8 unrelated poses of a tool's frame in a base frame.
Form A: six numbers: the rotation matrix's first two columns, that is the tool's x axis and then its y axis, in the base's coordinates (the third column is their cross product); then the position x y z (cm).
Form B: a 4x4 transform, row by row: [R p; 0 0 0 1], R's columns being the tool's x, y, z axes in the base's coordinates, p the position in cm. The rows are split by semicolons. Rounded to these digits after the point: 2 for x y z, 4 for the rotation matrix.
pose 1, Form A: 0.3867 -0.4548 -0.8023 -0.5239 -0.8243 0.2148 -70.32 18.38 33.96
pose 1, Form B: 0.3867 -0.5239 -0.7590 -70.32; -0.4548 -0.8243 0.3373 18.38; -0.8023 0.2148 -0.5570 33.96; 0 0 0 1
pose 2, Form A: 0.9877 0.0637 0.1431 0.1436 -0.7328 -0.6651 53.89 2.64 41.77
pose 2, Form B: 0.9877 0.1436 0.0625 53.89; 0.0637 -0.7328 0.6775 2.64; 0.1431 -0.6651 -0.7329 41.77; 0 0 0 1
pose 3, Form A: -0.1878 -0.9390 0.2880 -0.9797 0.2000 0.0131 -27.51 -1.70 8.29
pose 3, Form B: -0.1878 -0.9797 -0.0699 -27.51; -0.9390 0.2000 -0.2797 -1.70; 0.2880 0.0131 -0.9575 8.29; 0 0 0 1
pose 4, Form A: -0.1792 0.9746 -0.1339 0.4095 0.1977 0.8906 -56.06 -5.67 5.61
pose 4, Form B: -0.1792 0.4095 0.8945 -56.06; 0.9746 0.1977 0.1048 -5.67; -0.1339 0.8906 -0.4345 5.61; 0 0 0 1
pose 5, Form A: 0.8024 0.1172 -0.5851 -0.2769 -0.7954 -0.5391 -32.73 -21.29 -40.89
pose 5, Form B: 0.8024 -0.2769 -0.5286 -32.73; 0.1172 -0.7954 0.5946 -21.29; -0.5851 -0.5391 -0.6058 -40.89; 0 0 0 1
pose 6, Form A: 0.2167 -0.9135 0.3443 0.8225 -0.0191 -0.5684 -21.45 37.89 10.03
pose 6, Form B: 0.2167 0.8225 0.5258 -21.45; -0.9135 -0.0191 0.4064 37.89; 0.3443 -0.5684 0.7472 10.03; 0 0 0 1
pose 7, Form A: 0.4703 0.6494 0.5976 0.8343 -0.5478 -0.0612 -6.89 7.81 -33.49
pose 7, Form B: 0.4703 0.8343 0.2876 -6.89; 0.6494 -0.5478 0.5274 7.81; 0.5976 -0.0612 -0.7994 -33.49; 0 0 0 1
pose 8, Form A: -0.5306 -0.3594 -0.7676 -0.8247 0.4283 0.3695 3.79 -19.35 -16.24
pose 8, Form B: -0.5306 -0.8247 0.1960 3.79; -0.3594 0.4283 0.8291 -19.35; -0.7676 0.3695 -0.5237 -16.24; 0 0 0 1
